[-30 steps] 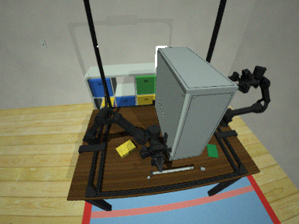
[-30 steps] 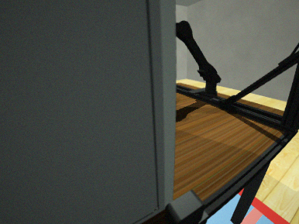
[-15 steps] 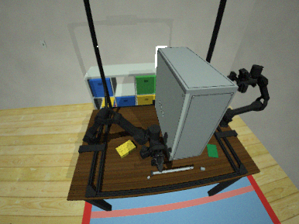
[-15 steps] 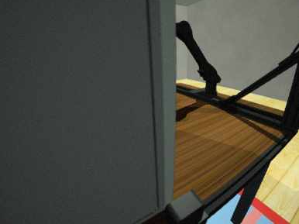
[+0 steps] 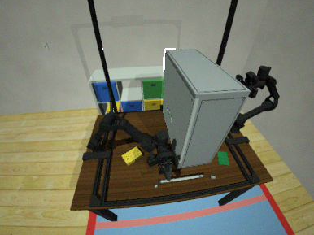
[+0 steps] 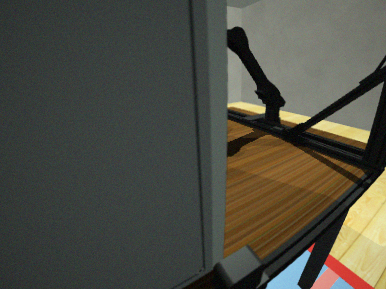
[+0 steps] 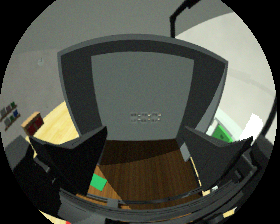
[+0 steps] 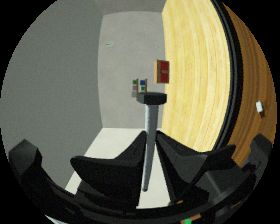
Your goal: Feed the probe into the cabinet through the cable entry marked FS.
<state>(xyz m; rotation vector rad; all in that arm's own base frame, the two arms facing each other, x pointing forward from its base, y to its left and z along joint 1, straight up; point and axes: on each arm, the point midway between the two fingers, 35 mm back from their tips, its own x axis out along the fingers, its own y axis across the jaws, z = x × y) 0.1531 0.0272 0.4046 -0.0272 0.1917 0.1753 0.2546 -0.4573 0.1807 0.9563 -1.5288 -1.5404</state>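
My left hand is 360 mm short of the probe, 450 mm to the left of it and 220 mm above it.
My right hand is 30 mm short of the probe and 60 mm to the right of it.
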